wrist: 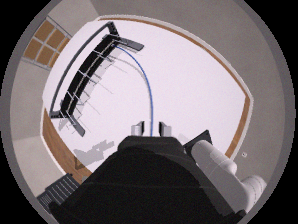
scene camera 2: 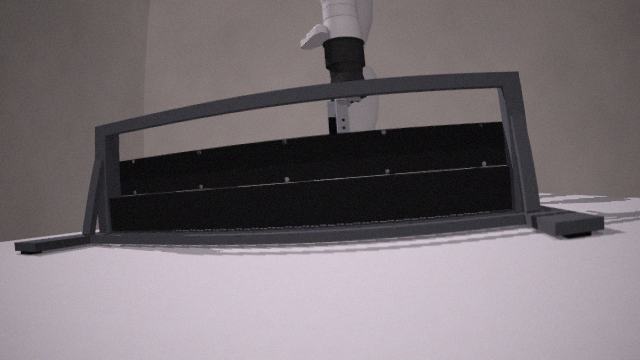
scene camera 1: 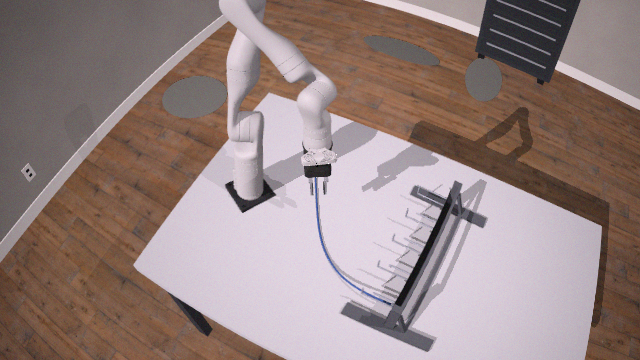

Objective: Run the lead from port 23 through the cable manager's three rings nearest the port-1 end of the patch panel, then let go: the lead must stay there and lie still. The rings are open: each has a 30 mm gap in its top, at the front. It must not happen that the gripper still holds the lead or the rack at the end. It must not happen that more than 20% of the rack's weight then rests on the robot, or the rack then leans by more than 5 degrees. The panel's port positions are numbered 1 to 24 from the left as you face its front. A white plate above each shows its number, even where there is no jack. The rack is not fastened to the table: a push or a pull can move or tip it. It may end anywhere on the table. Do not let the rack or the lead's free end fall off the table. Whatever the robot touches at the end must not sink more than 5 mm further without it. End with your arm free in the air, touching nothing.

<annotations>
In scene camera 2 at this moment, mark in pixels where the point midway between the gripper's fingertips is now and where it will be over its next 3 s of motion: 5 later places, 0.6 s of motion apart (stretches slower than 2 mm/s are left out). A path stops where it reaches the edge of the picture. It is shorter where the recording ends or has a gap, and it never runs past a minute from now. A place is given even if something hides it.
The gripper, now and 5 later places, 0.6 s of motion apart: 338, 134; 337, 148; 337, 168; 339, 192; 343, 206; 345, 209
</annotations>
